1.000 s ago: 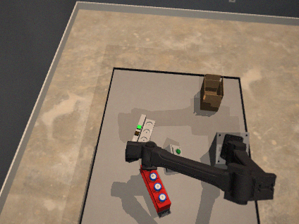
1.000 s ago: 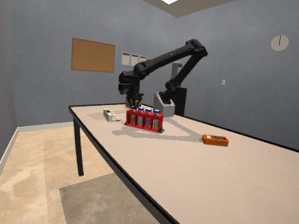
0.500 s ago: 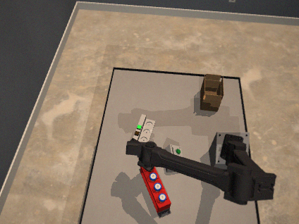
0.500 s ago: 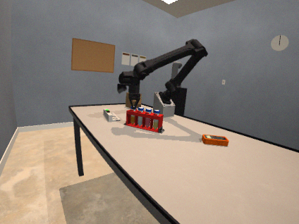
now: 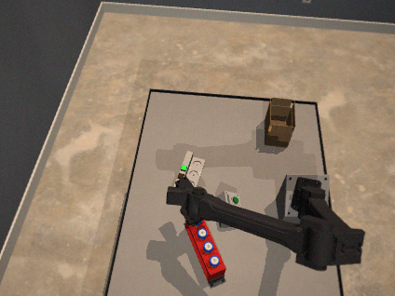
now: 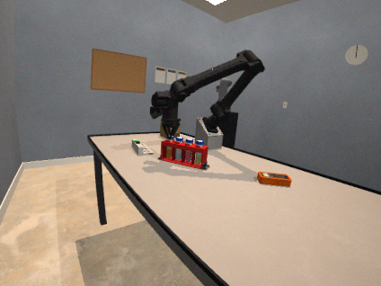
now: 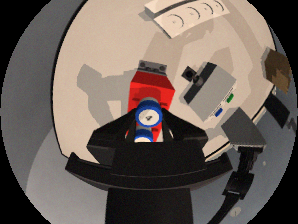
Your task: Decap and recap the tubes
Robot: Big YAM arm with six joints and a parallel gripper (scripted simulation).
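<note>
My gripper is now right at the blue tube cap. Round my hand: green key 13 cm behind, 13 cm to the right, 5 cm below; key housing 12 cm behind, 10 cm to the right, 6 cm below; blue key 14 cm behind, 8 cm to the right, 5 cm below.
</note>
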